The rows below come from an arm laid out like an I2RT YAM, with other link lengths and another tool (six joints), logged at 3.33 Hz.
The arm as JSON. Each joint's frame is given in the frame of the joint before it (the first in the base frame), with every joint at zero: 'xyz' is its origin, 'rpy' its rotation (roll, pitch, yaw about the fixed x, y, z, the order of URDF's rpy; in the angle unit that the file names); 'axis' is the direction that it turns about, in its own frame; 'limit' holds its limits. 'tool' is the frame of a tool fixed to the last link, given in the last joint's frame.
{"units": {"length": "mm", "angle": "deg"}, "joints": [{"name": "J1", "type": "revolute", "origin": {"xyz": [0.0, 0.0, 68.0], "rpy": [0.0, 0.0, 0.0]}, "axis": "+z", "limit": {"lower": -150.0, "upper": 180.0}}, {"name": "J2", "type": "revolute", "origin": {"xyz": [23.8, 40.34, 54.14], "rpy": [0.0, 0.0, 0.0]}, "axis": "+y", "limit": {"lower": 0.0, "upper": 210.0}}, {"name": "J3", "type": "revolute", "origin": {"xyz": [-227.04, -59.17, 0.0], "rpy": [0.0, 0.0, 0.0]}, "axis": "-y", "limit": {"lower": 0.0, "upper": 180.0}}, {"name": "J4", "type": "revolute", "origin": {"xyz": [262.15, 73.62, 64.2], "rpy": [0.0, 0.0, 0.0]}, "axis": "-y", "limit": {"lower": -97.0, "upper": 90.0}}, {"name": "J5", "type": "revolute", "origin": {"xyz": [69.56, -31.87, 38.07], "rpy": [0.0, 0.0, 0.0]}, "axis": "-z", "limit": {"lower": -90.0, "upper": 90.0}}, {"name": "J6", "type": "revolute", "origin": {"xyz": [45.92, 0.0, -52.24], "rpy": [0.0, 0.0, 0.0]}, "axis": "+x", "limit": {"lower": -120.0, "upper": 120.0}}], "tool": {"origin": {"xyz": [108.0, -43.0, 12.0], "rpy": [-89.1, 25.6, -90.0]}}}
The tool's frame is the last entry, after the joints.
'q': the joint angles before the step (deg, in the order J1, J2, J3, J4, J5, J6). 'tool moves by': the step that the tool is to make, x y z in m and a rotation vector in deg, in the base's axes. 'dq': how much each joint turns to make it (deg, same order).
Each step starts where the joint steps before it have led.
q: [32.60 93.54 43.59 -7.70 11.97 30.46]
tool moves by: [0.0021 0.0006 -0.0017 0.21 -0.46 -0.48]
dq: [0.02 0.73 0.11 1.04 0.33 0.39]
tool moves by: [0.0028 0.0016 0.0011 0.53 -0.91 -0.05]
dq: [0.00 0.07 -0.10 1.22 0.06 0.02]
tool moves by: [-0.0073 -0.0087 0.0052 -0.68 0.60 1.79]
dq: [-1.05 -3.85 -2.41 -1.79 -1.36 -2.56]
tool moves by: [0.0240 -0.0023 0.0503 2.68 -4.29 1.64]
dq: [-3.46 -6.40 3.90 -4.57 -3.18 -4.05]
